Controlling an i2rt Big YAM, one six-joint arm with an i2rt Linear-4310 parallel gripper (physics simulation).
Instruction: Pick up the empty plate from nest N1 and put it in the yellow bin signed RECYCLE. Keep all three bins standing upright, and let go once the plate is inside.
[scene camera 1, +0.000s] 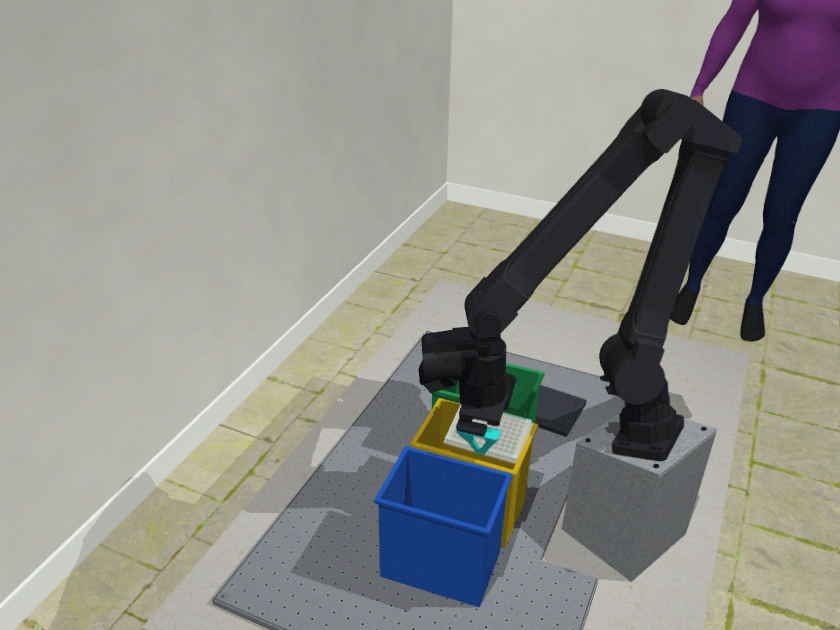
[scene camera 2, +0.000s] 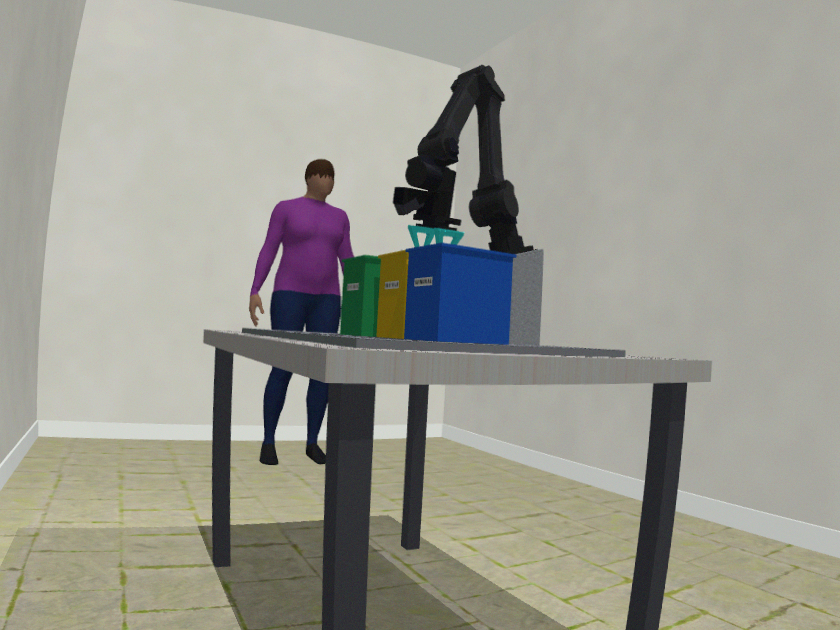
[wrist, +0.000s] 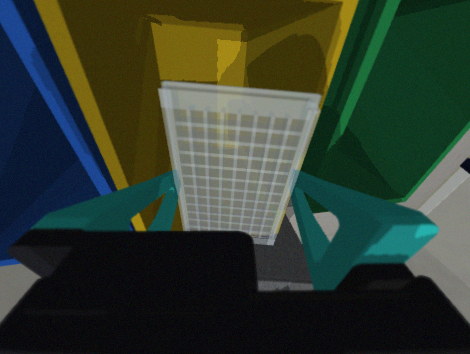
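Seen in the pictures: gripper, fingertip midpoint: (scene camera 1: 487, 433) (wrist: 234, 176); arm's base at its link origin: (scene camera 1: 648, 438).
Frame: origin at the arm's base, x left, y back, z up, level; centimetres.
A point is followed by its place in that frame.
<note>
My gripper (scene camera 1: 485, 438) @[y -24.7, x 8.1, z -4.0 cm] (scene camera 2: 436, 240) (wrist: 234, 176) @[y -24.7, x 8.1, z -4.0 cm] is shut on the pale gridded plate (scene camera 1: 513, 438) @[y -19.9, x 8.1, z -2.9 cm] (wrist: 237, 160) @[y -26.3, x 8.3, z -3.6 cm], with a teal finger at each long side. The plate is roughly level over the open top of the yellow bin (scene camera 1: 517, 495) @[y -17.5, x 9.7, z -13.4 cm] (scene camera 2: 392, 305) @[y -34.3, x 11.8, z -14.7 cm] (wrist: 195, 52) @[y -31.5, x 11.5, z -21.2 cm]. Its robot-side end appears to reach over that bin's rim; the exact height above the rim is unclear. The yellow bin stands upright between the upright blue bin (scene camera 1: 434, 556) @[y -22.7, x 28.9, z -12.6 cm] (scene camera 2: 474, 298) @[y -24.0, x 29.2, z -13.1 cm] (wrist: 30, 125) @[y -21.7, x 28.5, z -15.6 cm] and the upright green bin (scene camera 1: 526, 383) @[y -25.7, x -11.0, z -6.5 cm] (scene camera 2: 359, 298) @[y -38.5, x 0.9, z -13.1 cm] (wrist: 415, 100) @[y -32.2, x -9.9, z -8.2 cm]. The signs are too small to read; nest N1 cannot be identified.
A dark flat block (scene camera 1: 561, 409) @[y -22.1, x -23.9, z -20.3 cm] lies beside the green bin. The arm's grey pedestal (scene camera 1: 610, 508) @[y -2.3, x 7.2, z -10.7 cm] (scene camera 2: 527, 298) @[y 0.8, x 8.3, z -10.5 cm] stands to the right of the bins. The bins stand on a perforated grey board (scene camera 1: 271, 576) @[y -46.9, x 39.8, z -21.5 cm]. A person (scene camera 1: 793, 61) (scene camera 2: 308, 247) stands beyond the table.
</note>
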